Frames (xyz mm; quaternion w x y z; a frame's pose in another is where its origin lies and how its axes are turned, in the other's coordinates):
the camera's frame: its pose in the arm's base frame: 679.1 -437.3 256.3 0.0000 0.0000 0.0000 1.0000
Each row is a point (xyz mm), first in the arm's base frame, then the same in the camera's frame.
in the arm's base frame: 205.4 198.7 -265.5
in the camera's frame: 473.7 -636.0 -521.8
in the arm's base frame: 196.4 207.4 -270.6
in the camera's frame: 482.7 -644.7 -526.9
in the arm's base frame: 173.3 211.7 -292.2
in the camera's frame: 505.8 -649.0 -548.5
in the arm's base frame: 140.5 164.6 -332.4
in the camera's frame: 538.6 -601.9 -588.7
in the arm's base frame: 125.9 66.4 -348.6
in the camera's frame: 553.2 -503.7 -604.9
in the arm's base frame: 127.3 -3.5 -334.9
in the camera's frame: 551.8 -433.8 -591.2
